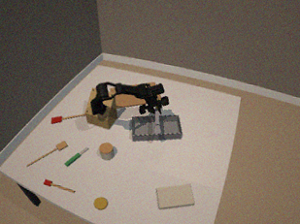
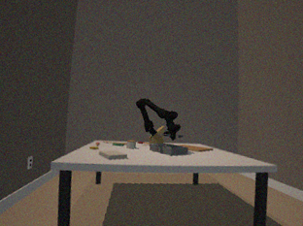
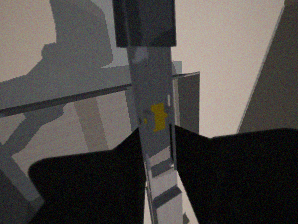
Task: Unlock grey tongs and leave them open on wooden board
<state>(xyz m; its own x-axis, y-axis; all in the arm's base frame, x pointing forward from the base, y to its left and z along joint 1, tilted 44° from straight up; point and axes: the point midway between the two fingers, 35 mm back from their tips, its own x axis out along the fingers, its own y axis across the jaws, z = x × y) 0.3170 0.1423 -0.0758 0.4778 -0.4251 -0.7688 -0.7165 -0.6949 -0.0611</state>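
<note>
My gripper tip is 30 mm past the yellow lock piece, 10 mm to the right of it and 30 mm below it. Round my gripper tip: jar (150 mm behind, 370 mm to the right, 70 mm below); grey roasting tin (50 mm to the right, 70 mm below); wooden board (310 mm behind, 200 mm to the left, 90 mm below).
</note>
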